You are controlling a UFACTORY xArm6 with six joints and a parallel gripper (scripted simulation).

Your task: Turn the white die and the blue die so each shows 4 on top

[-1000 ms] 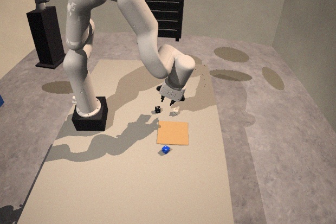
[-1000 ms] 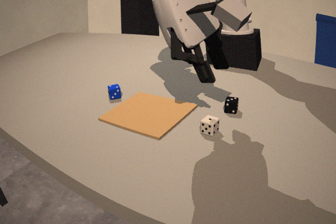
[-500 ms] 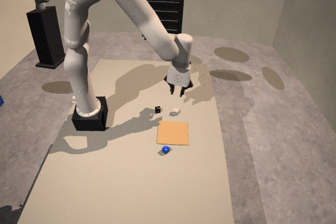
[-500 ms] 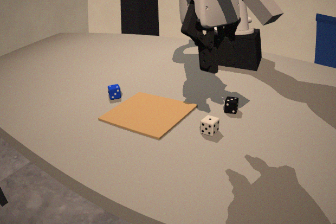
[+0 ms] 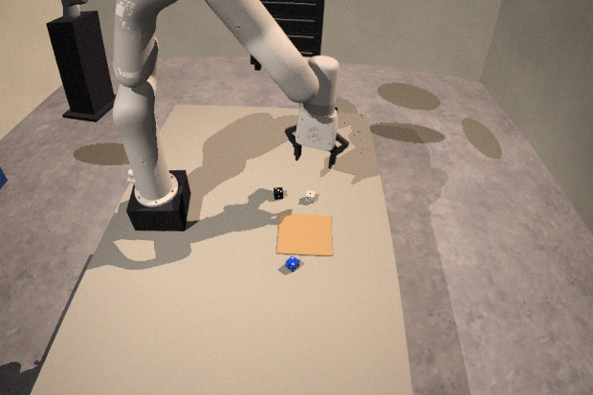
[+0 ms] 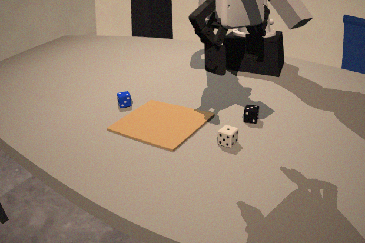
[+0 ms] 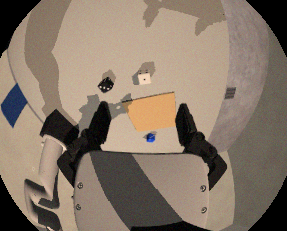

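Now: hand 13 cm above the white die and 1 cm to the left of it. Also, from my hand: blue die: 26 cm to the right, 13 cm below; then orange mat: 15 cm to the right, 14 cm below, 1 cm ahead; then black die: 13 cm below, 9 cm behind, 2 cm to the right.
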